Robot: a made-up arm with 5 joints.
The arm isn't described. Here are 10 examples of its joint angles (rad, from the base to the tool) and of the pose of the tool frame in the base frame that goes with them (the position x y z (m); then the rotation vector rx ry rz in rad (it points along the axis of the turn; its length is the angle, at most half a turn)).
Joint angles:
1: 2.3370 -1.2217 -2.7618 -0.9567 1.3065
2: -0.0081 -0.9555 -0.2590 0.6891 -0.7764
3: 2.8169 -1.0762 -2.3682 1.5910 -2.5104
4: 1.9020 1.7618 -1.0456 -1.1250 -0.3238
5: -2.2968 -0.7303 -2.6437 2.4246 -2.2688
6: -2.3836 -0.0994 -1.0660 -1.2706 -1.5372
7: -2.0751 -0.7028 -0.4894 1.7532 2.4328
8: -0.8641 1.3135 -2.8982 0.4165 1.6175
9: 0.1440 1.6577 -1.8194 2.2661 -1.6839
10: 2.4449 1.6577 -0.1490 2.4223 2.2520
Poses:
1: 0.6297 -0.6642 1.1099 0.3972 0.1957 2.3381
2: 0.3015 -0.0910 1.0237 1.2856 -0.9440 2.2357
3: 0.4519 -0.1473 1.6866 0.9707 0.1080 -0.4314
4: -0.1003 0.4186 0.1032 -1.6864 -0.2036 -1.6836
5: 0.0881 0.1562 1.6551 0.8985 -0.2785 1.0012
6: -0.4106 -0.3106 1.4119 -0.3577 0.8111 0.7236
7: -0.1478 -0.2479 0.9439 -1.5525 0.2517 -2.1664
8: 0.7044 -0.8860 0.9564 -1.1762 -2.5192 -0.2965
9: 0.4306 -0.0107 0.1574 -2.9548 -0.1672 0.8188
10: -0.0763 0.0326 0.7077 2.4539 -0.5061 -1.2597
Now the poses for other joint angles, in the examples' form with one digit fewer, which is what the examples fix.
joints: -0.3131 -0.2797 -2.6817 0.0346 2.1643
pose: -0.149 0.018 1.890 -0.149 1.752 0.301
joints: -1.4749 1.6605 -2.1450 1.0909 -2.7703
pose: 0.040 -0.852 0.076 -2.105 0.874 -1.818
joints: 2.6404 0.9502 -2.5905 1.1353 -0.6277
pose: -0.939 0.562 1.039 -1.100 -0.765 -0.927
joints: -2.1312 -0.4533 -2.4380 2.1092 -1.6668
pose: -0.136 -0.102 1.710 0.482 -0.675 0.993
